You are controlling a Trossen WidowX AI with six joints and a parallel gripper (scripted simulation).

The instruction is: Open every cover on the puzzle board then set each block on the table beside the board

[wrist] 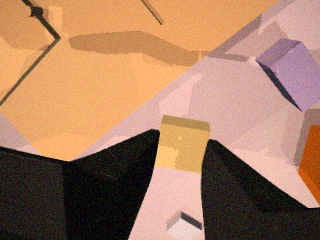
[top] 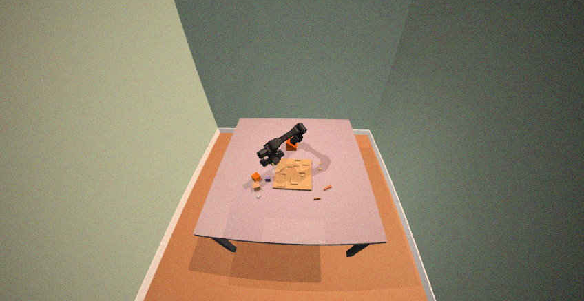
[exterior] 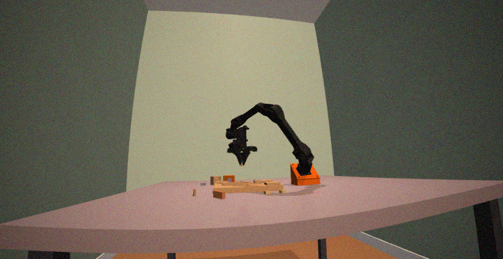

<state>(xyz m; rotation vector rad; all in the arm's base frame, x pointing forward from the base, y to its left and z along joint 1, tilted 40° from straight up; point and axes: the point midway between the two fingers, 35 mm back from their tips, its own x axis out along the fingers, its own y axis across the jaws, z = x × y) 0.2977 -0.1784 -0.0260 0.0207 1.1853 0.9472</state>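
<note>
The grey block lies 110 mm behind my gripper tip, 120 mm to the right of it and 110 mm below it. Round my gripper tip: tan cube: 140 mm ahead, 130 mm to the right, 90 mm below; purple piece: 70 mm ahead, 50 mm to the right, 100 mm below; orange block: 60 mm ahead, 140 mm to the right, 90 mm below.
</note>
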